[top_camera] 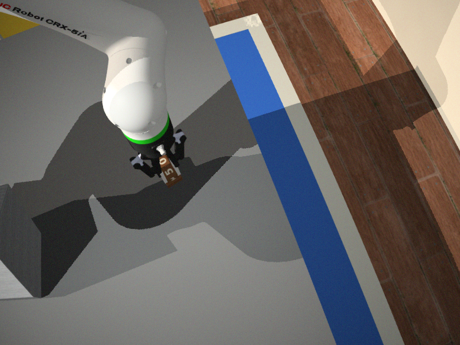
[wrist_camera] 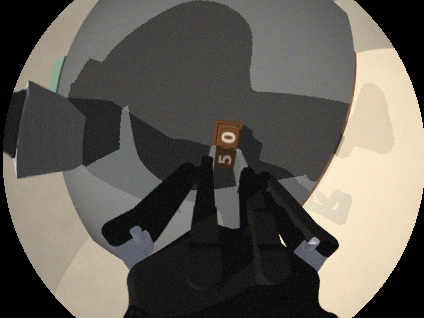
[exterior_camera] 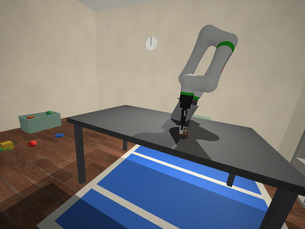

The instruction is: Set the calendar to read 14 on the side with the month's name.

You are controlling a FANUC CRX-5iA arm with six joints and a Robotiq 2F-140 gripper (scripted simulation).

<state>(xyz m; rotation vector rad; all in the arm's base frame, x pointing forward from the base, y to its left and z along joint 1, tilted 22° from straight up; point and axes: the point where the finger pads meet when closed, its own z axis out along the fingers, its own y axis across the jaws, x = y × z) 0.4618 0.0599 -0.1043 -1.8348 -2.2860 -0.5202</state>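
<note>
Right now the brown date cube is 30 mm below my hand. Round my hand: brown tray (20 mm to the left, 40 mm below).
</note>
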